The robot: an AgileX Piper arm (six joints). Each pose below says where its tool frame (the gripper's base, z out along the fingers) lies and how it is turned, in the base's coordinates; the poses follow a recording.
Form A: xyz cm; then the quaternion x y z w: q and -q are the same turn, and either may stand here.
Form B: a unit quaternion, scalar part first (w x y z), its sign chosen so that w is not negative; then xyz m. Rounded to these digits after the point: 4 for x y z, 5 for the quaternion.
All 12 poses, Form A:
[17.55 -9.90 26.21 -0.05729 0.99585 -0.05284 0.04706]
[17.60 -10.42 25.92 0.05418 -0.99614 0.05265 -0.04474]
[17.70 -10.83 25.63 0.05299 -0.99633 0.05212 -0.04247]
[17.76 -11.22 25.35 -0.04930 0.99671 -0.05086 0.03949]
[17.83 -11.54 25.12 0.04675 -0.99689 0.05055 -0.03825]
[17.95 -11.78 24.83 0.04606 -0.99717 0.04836 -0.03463]
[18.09 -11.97 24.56 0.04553 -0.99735 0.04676 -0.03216]
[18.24 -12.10 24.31 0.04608 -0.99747 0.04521 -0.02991]
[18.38 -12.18 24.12 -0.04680 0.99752 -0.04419 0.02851]
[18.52 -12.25 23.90 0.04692 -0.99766 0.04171 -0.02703]
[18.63 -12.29 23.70 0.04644 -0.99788 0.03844 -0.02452]
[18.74 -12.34 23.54 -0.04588 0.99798 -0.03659 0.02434]
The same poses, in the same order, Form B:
[0.04706 -0.05729 0.99585 -0.05284 0.1755 -0.0990 0.2621]
[0.04474 -0.05418 0.99614 -0.05265 0.1760 -0.1042 0.2592]
[0.04247 -0.05299 0.99633 -0.05212 0.1770 -0.1083 0.2563]
[0.03949 -0.04930 0.99671 -0.05086 0.1776 -0.1122 0.2535]
[0.03825 -0.04675 0.99689 -0.05055 0.1783 -0.1154 0.2512]
[0.03463 -0.04606 0.99717 -0.04836 0.1795 -0.1178 0.2483]
[0.03216 -0.04553 0.99735 -0.04676 0.1809 -0.1197 0.2456]
[0.02991 -0.04608 0.99747 -0.04521 0.1824 -0.1210 0.2431]
[0.02851 -0.04680 0.99752 -0.04419 0.1838 -0.1218 0.2412]
[0.02703 -0.04692 0.99766 -0.04171 0.1852 -0.1225 0.2390]
[0.02452 -0.04644 0.99788 -0.03844 0.1863 -0.1229 0.2370]
[0.02434 -0.04588 0.99798 -0.03659 0.1874 -0.1234 0.2354]

